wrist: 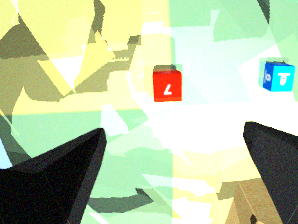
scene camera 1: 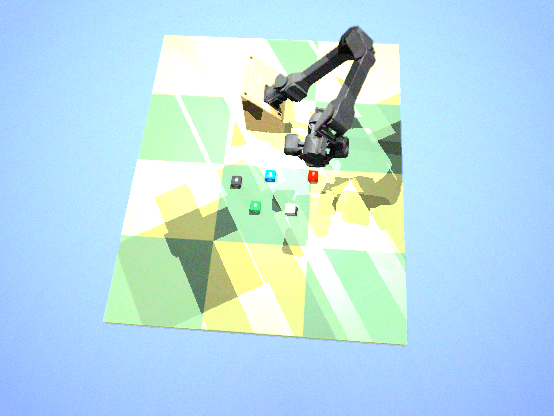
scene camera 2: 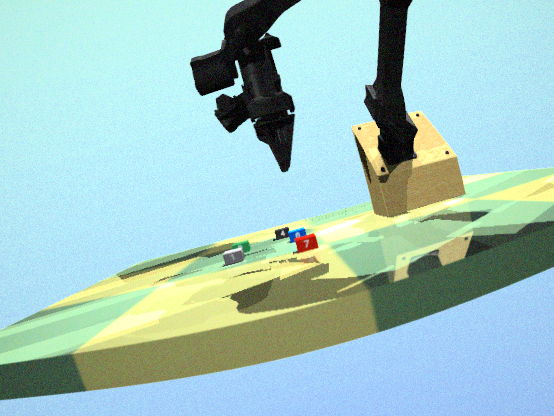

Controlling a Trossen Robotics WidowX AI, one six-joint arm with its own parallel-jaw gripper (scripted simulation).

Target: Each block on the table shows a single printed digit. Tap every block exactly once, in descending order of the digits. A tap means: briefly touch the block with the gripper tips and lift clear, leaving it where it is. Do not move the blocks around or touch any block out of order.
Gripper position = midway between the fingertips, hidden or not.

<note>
My gripper (scene camera 2: pixel 286 170) is open, with nothing in its grasp. Further things: a blue block (wrist: pixel 273 79).
My gripper is seen too in the wrist view (wrist: pixel 174 132) and in scene camera 1 (scene camera 1: pixel 314 159).
</note>
